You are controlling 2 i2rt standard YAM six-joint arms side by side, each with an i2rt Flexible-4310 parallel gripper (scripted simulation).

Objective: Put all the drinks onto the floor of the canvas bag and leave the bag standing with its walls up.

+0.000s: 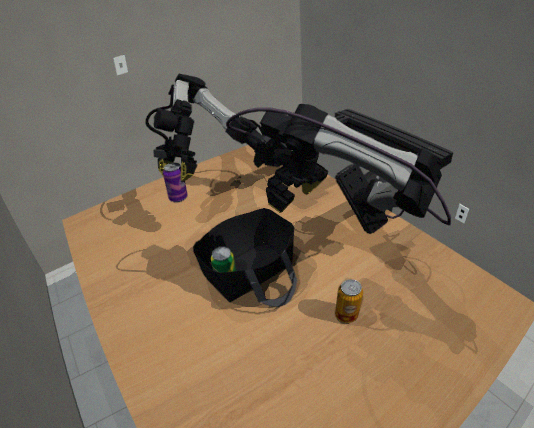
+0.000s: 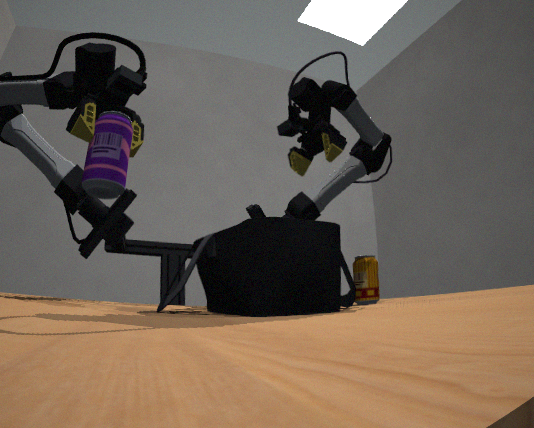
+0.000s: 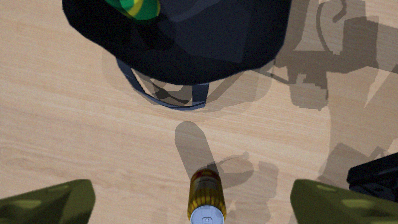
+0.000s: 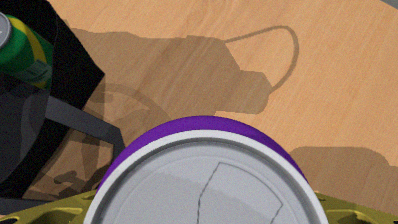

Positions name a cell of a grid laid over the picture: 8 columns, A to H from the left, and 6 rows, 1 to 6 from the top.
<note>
In view: my left gripper (image 1: E3), my right gripper (image 2: B3), a black canvas bag (image 2: D4), an orange can (image 2: F4) and a purple can (image 2: B3).
The black canvas bag also shows in image 1 (image 1: D4). The purple can shows as well in image 1 (image 1: C3). My left gripper shows as well in image 2 (image 2: E3) and in image 3 (image 3: D6). Image 4 misses the orange can: it is out of frame. Image 3 does not show the purple can: it is out of frame.
</note>
